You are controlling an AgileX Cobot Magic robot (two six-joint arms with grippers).
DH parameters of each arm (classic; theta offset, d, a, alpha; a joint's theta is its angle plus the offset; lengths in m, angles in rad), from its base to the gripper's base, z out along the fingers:
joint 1: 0 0.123 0 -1.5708
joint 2: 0.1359 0 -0.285 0
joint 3: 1.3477 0 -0.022 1.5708
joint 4: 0 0.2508 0 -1.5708
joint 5: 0 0 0.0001 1.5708
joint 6: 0 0.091 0 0
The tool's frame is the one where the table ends.
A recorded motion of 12 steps. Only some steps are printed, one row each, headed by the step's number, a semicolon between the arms.
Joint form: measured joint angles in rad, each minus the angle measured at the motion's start. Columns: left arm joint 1, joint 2, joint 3, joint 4, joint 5, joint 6; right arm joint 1, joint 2, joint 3, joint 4, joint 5, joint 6.
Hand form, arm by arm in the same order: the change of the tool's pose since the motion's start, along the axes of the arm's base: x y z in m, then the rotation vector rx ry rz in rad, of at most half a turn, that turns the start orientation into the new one. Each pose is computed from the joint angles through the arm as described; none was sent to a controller.
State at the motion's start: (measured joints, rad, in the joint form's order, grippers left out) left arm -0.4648 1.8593 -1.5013 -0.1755 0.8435 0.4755; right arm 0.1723 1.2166 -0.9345 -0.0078 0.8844 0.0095
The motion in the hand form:
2: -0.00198 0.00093 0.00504 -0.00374 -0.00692 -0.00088; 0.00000 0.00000 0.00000 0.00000 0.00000 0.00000
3: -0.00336 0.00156 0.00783 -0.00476 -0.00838 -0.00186; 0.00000 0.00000 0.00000 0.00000 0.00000 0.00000
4: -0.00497 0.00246 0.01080 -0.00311 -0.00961 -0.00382; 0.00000 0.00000 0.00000 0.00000 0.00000 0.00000
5: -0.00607 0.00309 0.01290 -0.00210 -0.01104 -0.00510; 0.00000 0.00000 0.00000 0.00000 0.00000 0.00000
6: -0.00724 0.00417 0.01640 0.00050 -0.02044 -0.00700; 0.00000 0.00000 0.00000 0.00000 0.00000 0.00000
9: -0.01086 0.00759 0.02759 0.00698 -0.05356 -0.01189; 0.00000 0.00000 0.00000 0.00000 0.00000 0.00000
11: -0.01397 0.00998 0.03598 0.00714 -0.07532 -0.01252; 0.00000 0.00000 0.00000 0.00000 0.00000 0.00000
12: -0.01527 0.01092 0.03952 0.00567 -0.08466 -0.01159; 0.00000 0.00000 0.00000 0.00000 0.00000 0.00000
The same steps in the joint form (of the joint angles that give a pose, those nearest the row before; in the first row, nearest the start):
2: 0.0000 -0.0130 0.0000 0.0000 0.0052 0.0000; 0.0000 0.0000 0.0000 0.0000 0.0000 0.0000
3: 0.0000 -0.0205 0.0000 0.0000 0.0110 0.0000; 0.0000 0.0000 0.0000 0.0000 0.0000 0.0000
4: 0.0000 -0.0288 0.0000 0.0024 0.0191 0.0000; 0.0000 0.0000 0.0000 0.0000 0.0000 0.0000
5: 0.0000 -0.0346 0.0000 0.0042 0.0241 0.0000; 0.0000 0.0000 0.0000 0.0000 0.0000 0.0000
6: 0.0000 -0.0438 0.0000 0.0110 0.0261 0.0000; 0.0000 0.0000 0.0000 0.0000 0.0000 0.0000
9: 0.0000 -0.0730 0.0000 0.0322 0.0286 0.0000; 0.0000 0.0000 0.0000 0.0000 0.0000 0.0000
11: 0.0000 -0.0950 0.0000 0.0432 0.0310 -0.0019; 0.0000 0.0000 0.0000 0.0000 0.0000 0.0000
12: 0.0000 -0.1043 0.0000 0.0469 0.0310 -0.0036; 0.0000 0.0000 0.0000 0.0000 0.0000 0.0000

